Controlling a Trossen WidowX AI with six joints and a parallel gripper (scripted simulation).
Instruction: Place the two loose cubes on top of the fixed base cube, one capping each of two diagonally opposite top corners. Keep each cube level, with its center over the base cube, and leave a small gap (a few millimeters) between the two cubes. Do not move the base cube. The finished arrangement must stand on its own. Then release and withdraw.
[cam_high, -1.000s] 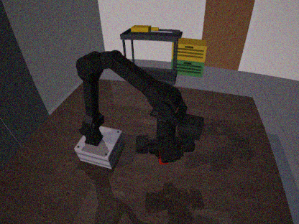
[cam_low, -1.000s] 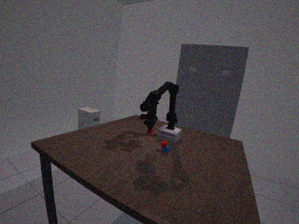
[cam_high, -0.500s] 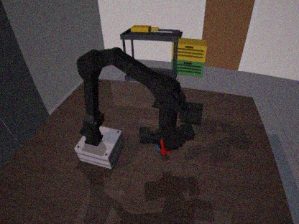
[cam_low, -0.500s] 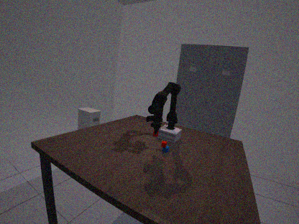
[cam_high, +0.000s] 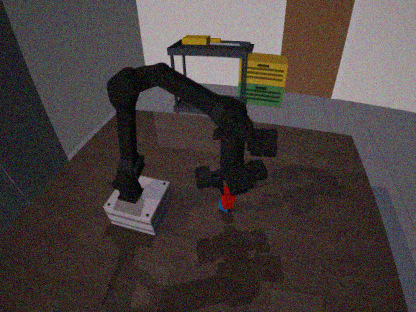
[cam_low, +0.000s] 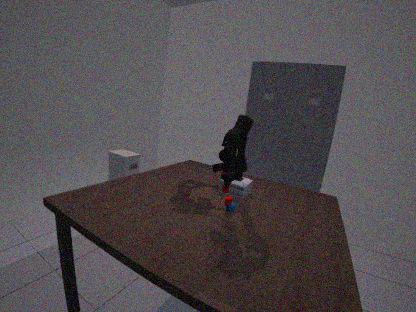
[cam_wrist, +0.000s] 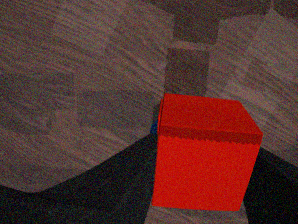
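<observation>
Right now the red cube is 10 mm behind my gripper tip, 20 mm to the left of it and 60 mm below it. Round my gripper tip: blue cube 10 mm behind, 40 mm to the left, 100 mm below.
</observation>
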